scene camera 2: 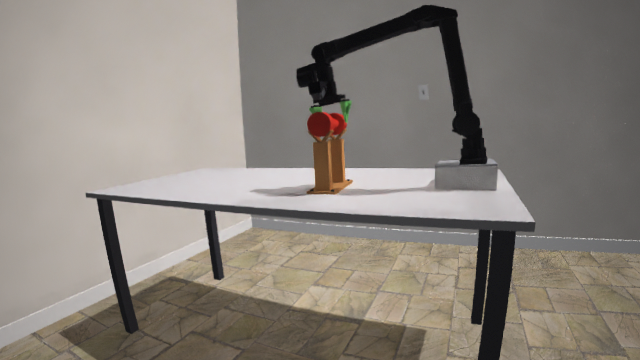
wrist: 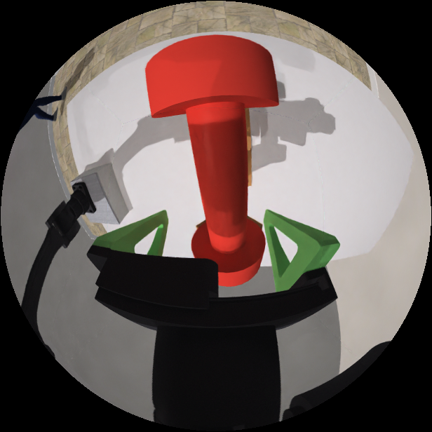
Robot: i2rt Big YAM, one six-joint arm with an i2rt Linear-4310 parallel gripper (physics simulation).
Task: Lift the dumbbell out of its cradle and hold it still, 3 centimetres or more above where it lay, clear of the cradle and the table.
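Frame: origin at the arm's base, x right, y back, z down, level; centimetres.
Seen in the pictures: arm's base, link origin: [scene camera 2: 474,162].
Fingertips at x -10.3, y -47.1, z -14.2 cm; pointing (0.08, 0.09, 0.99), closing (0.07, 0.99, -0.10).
Note:
Pixels of each thing's middle, then the offset from my fingertips to it. Level surfaces: height alone.
- red dumbbell, body centre: [scene camera 2: 328,124] dx -3.2, dy -0.4, dz -0.3 cm
- orange cradle, body centre: [scene camera 2: 330,158] dx -3.2, dy -0.4, dz +12.0 cm
- white table, surface height: dz +22.2 cm
The red dumbbell [scene camera 2: 320,124] [wrist: 218,165] lies level across the top of the orange cradle [scene camera 2: 322,166], with its heads at the two uprights. In the wrist view a thin strip of the cradle [wrist: 249,172] shows beside the handle. My gripper [scene camera 2: 332,119] [wrist: 215,214] is open, pointing down, with its green fingers low over the dumbbell. In the wrist view one finger stands on each side of the handle, near the lower head, with gaps on both sides. In scene camera 2 the left finger is partly hidden behind the near head.
The cradle's base stands on the white table [scene camera 2: 225,192] [wrist: 350,150]. The grey block [scene camera 2: 466,176] [wrist: 106,192] under the arm's base stands at the right in scene camera 2. The arm reaches over the table from there. Walls stand behind and to the left.

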